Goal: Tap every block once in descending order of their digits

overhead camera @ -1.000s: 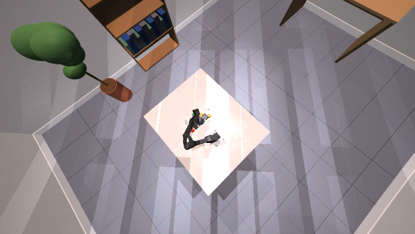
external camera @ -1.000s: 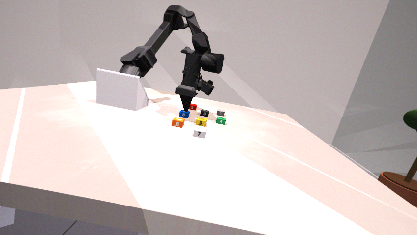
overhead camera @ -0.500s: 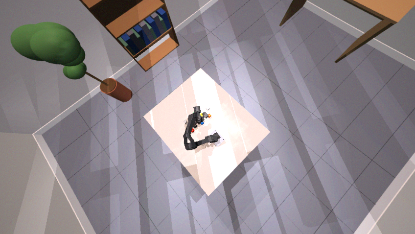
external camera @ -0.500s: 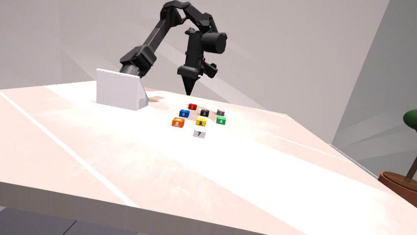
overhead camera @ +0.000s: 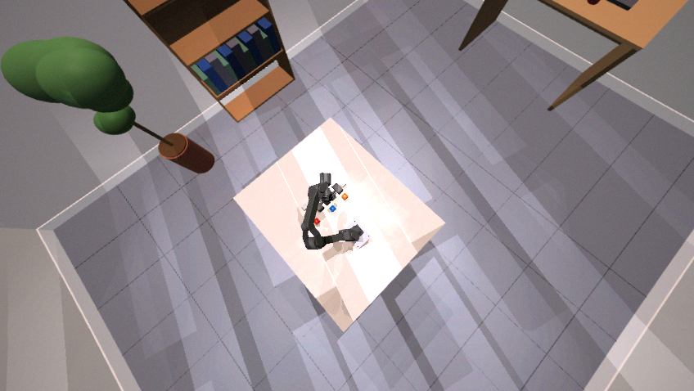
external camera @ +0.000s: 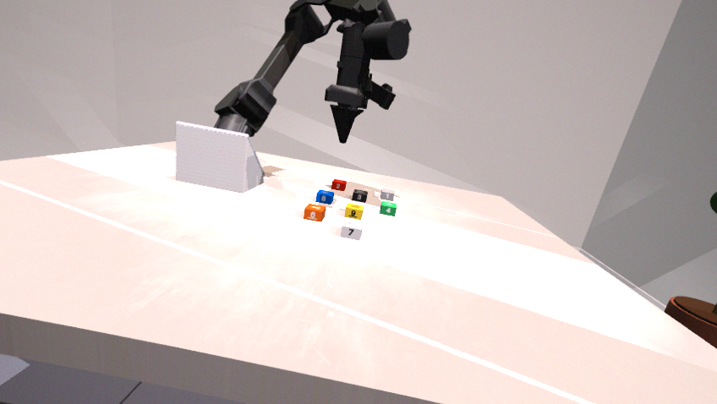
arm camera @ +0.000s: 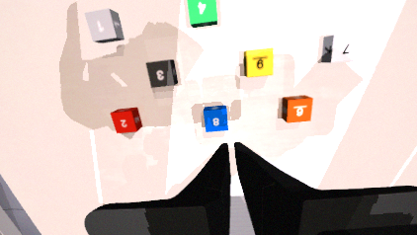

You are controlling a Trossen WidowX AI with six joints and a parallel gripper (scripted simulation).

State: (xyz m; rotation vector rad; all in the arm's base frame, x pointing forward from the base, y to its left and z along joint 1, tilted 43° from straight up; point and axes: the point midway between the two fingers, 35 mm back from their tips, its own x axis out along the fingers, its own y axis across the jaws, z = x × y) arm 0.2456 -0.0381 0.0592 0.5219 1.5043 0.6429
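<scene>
The white 7 block is 15 cm to the right of my gripper tip, 12 cm below it and 6 cm ahead of it. From my gripper tip the other things lie so: yellow 9 block (12 cm below, 5 cm to the right, 5 cm ahead); then blue 8 block (12 cm below, 2 cm behind, 1 cm to the left); then black 3 block (12 cm below, 8 cm to the left, 4 cm ahead).
</scene>
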